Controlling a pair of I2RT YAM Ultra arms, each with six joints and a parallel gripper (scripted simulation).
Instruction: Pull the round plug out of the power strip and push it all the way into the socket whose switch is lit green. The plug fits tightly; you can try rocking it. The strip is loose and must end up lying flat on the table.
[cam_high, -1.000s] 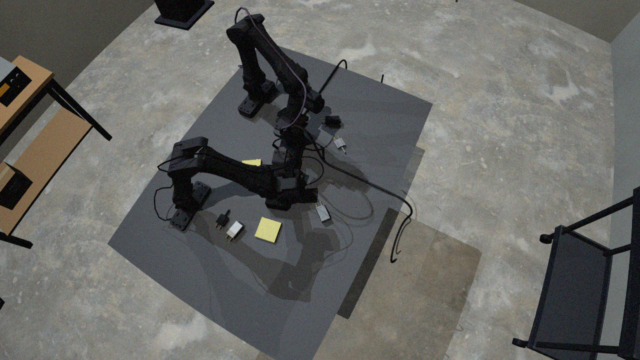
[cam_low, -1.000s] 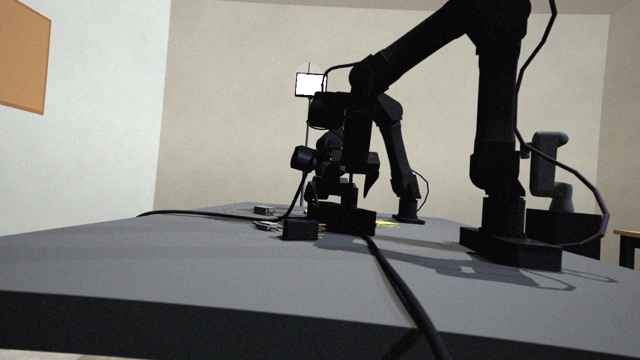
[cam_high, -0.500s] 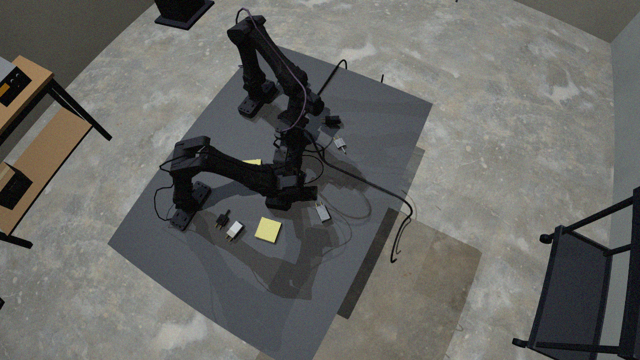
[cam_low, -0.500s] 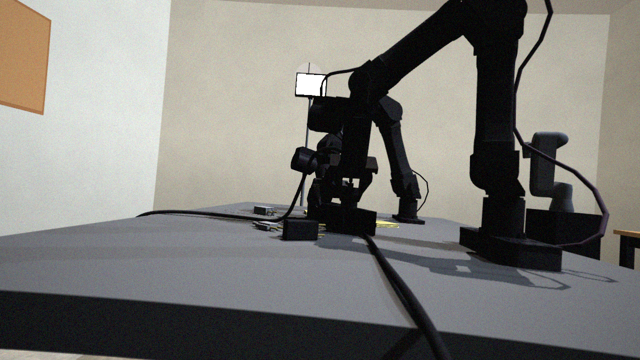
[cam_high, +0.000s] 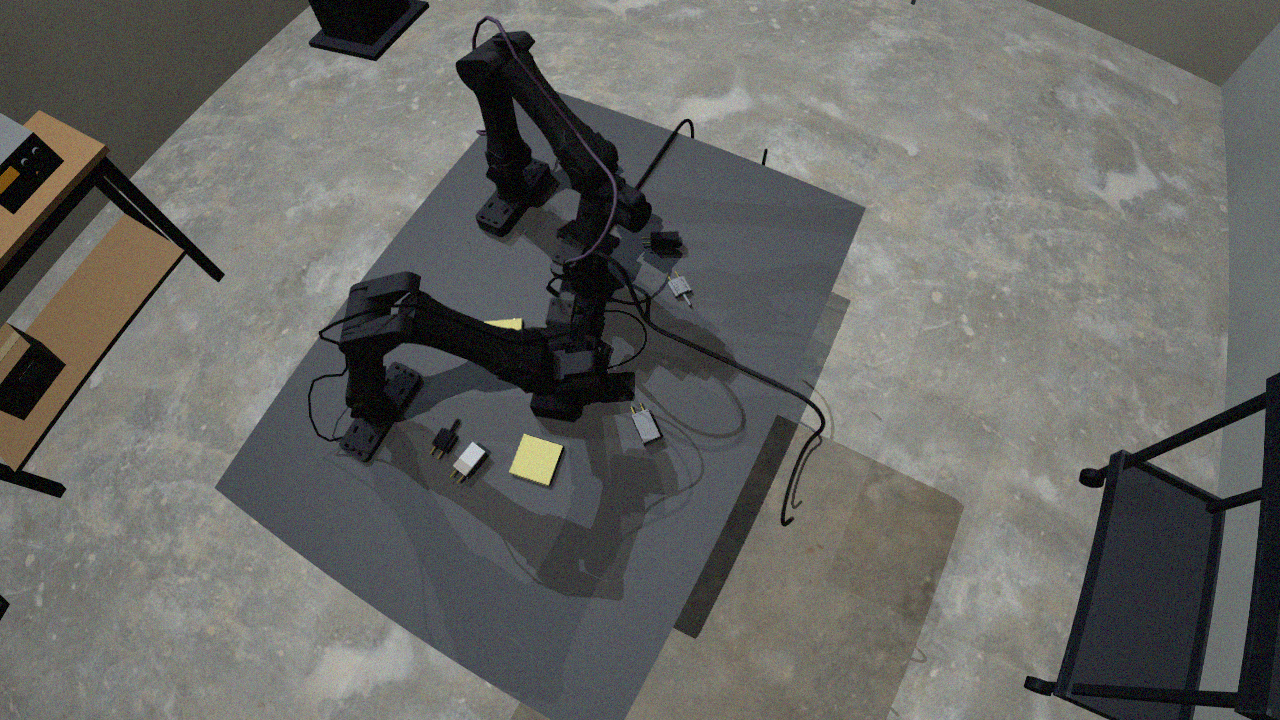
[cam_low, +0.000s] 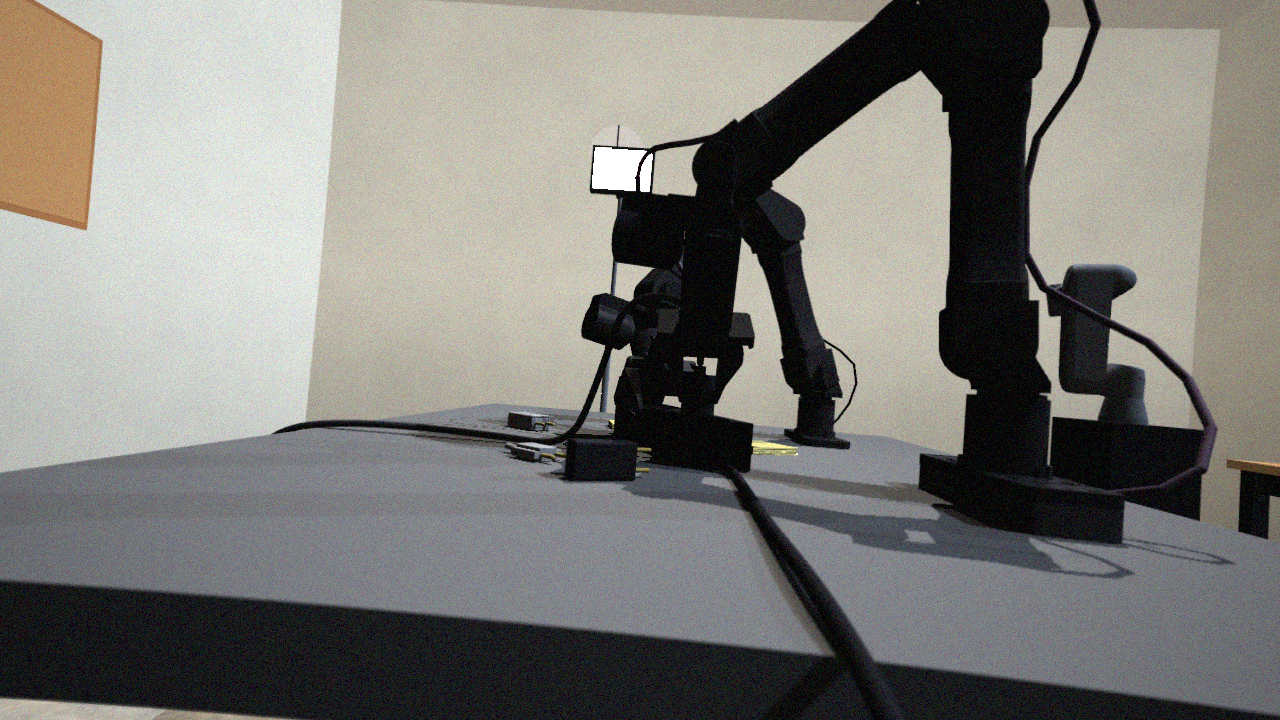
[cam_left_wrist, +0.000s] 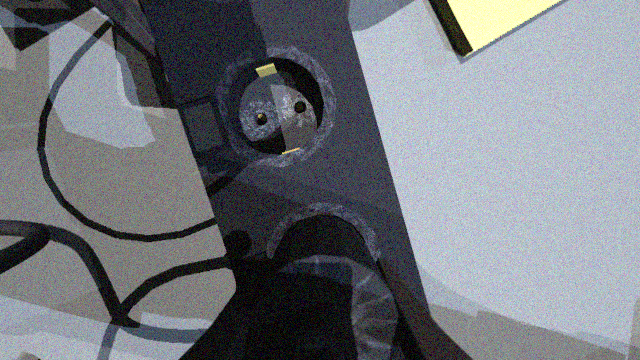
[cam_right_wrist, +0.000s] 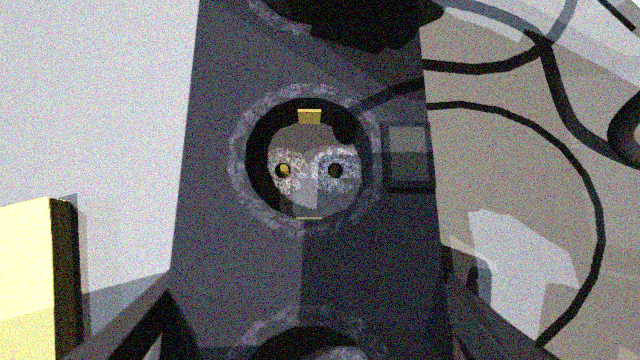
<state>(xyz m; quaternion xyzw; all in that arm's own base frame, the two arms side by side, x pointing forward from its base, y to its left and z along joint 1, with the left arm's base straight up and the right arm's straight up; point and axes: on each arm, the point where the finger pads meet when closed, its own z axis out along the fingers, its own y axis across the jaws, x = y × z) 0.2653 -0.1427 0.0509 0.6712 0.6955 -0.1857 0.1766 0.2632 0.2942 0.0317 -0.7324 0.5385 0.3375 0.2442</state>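
Right now my right hand is 3 cm past the round black plug, 10 cm to the right of it and 4 cm below it. The rest, counted from my right hand: small black plug (13 cm behind, 27 cm to the right, 3 cm below); white plug (7 cm behind, 31 cm to the right, 2 cm below); grey plug (19 cm ahead, 9 cm to the right, 2 cm below).
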